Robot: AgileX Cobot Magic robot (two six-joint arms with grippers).
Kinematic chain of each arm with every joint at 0, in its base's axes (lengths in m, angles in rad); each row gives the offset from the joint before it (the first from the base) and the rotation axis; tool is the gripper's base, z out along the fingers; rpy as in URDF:
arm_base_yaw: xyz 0 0 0.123 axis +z
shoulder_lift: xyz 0 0 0 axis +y
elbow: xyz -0.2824 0 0.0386 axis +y
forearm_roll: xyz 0.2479 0 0.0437 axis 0.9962 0 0.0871
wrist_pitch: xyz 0 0 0 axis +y
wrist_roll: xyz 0.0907 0 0.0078 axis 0.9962 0 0.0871
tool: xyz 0 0 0 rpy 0 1.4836 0
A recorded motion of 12 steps. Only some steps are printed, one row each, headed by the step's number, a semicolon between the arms.
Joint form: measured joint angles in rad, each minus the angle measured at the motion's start. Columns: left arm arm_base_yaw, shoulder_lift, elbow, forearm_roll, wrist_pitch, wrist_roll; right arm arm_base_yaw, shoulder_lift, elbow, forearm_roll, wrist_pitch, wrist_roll.
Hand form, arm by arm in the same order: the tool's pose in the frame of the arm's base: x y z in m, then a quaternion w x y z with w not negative. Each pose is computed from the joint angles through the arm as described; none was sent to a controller.
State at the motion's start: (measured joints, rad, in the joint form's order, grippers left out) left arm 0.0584 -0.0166 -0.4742 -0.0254 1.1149 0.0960; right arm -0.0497 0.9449 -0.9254 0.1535 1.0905 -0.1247
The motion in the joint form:
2: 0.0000 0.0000 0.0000 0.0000 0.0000 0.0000; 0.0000 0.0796 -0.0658 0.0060 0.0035 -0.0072
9: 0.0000 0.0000 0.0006 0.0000 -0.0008 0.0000; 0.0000 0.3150 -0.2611 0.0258 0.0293 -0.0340
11: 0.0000 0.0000 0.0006 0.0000 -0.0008 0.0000; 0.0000 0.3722 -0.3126 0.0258 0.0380 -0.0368
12: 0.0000 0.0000 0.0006 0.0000 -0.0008 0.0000; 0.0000 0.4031 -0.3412 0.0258 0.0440 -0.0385
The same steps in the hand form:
2: -0.0067 -0.0025 0.2656 0.49369 0.01712 0.86909 0.02548; 0.1818 0.0038 0.3422 0.26740 -0.02282 0.96181 0.05387
9: -0.0066 -0.0025 0.2655 0.49378 0.01711 0.86904 0.02548; 0.2419 0.0026 0.3490 0.23723 -0.03341 0.96883 0.06307
11: -0.0066 -0.0025 0.2655 0.49378 0.01711 0.86904 0.02548; 0.2570 0.0019 0.3493 0.23038 -0.03499 0.97040 0.06350
12: -0.0066 -0.0025 0.2655 0.49378 0.01711 0.86904 0.02548; 0.2651 0.0016 0.3493 0.22643 -0.03603 0.97127 0.06377

